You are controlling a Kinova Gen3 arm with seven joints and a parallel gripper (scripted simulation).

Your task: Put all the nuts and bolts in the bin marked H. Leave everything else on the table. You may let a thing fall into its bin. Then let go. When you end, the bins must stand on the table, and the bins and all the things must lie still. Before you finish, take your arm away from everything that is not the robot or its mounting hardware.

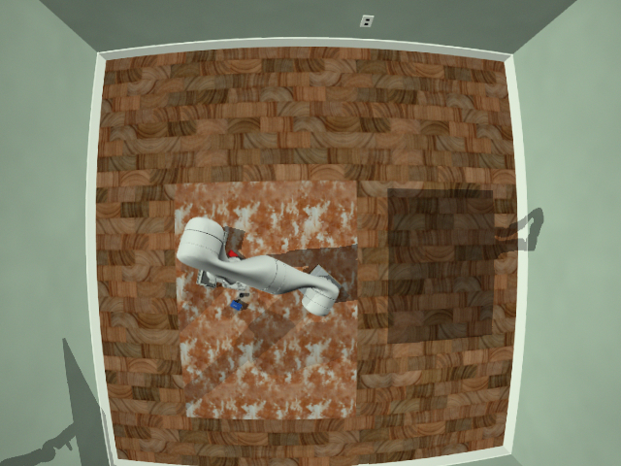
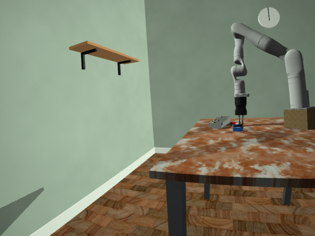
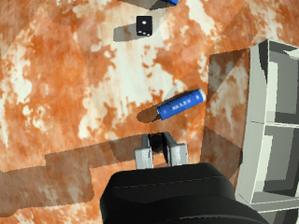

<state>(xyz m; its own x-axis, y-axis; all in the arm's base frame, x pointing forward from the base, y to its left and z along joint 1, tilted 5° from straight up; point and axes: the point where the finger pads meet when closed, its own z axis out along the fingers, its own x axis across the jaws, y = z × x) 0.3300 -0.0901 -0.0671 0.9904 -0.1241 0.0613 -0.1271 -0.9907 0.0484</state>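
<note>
Now: hand 3 cm to the right of the blue stick, 3 cm short of it and 1 cm above it. From my hand the other things lie so: grey bin rack 13 cm ahead, 5 cm to the right; then red piece 5 cm to the right, 3 cm ahead, 1 cm below; then dark nut 2 cm below.
</note>
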